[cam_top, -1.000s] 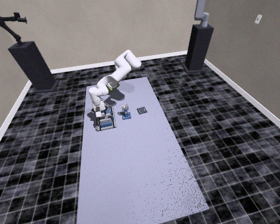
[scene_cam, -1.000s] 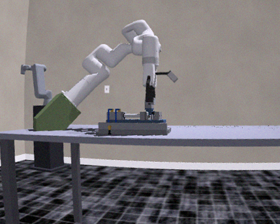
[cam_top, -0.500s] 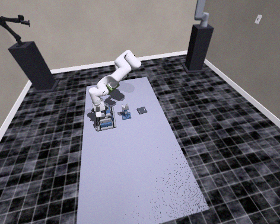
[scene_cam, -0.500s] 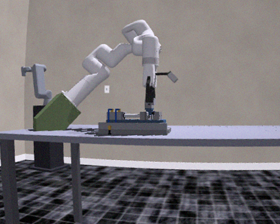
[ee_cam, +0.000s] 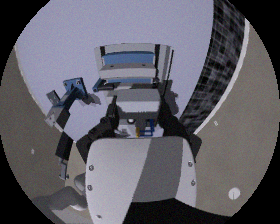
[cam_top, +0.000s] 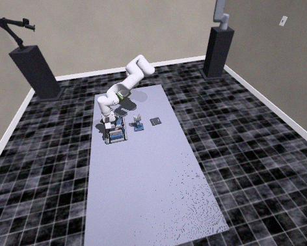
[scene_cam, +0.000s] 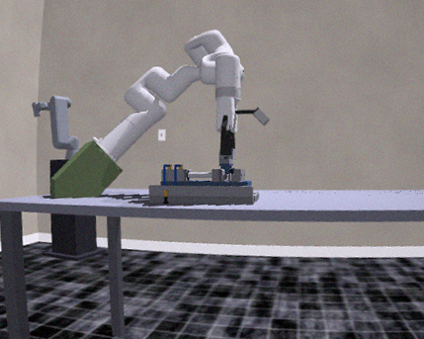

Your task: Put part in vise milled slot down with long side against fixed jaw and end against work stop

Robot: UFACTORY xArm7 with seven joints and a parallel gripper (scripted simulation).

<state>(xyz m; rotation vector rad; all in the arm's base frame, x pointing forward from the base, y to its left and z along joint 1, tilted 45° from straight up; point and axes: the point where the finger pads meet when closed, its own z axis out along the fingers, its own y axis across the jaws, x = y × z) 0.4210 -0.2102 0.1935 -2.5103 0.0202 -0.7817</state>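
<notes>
The blue vise bed lies 11 cm below my hand, 7 cm behind it and 1 cm to the left of it. Round my hand: part 2 cm below; then air cylinder 16 cm behind, 7 cm below, 1 cm to the right.
</notes>
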